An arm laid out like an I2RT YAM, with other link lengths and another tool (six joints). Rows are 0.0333 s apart.
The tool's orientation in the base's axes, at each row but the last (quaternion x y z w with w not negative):
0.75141 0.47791 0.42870 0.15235
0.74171 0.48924 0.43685 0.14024
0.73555 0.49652 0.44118 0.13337
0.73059 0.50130 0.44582 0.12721
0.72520 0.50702 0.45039 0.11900
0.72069 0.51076 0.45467 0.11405
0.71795 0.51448 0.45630 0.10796
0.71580 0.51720 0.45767 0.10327
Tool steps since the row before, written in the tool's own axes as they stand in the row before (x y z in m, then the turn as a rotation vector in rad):
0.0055 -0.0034 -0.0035 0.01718 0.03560 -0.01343
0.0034 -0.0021 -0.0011 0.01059 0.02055 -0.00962
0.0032 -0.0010 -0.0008 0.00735 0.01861 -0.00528
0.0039 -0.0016 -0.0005 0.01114 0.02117 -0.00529
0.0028 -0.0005 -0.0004 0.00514 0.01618 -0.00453
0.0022 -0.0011 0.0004 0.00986 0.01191 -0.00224
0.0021 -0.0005 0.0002 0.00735 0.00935 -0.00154
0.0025 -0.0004 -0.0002 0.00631 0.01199 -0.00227
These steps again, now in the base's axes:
-0.0038 0.0057 0.0026 0.01333 -0.00553 0.03917
-0.0017 0.0037 0.0010 0.00632 -0.00303 0.02404
-0.0009 0.0030 0.0015 0.00814 -0.00382 0.01864
-0.0010 0.0039 0.0013 0.01010 -0.00180 0.02225
-0.0004 0.0025 0.0014 0.00707 -0.00436 0.01548
-0.0002 0.0025 0.0003 0.00644 0.00222 0.01406
-0.0001 0.0020 0.0007 0.00520 0.00149 0.01070
-0.0003 0.0022 0.0012 0.00631 -0.00079 0.01218

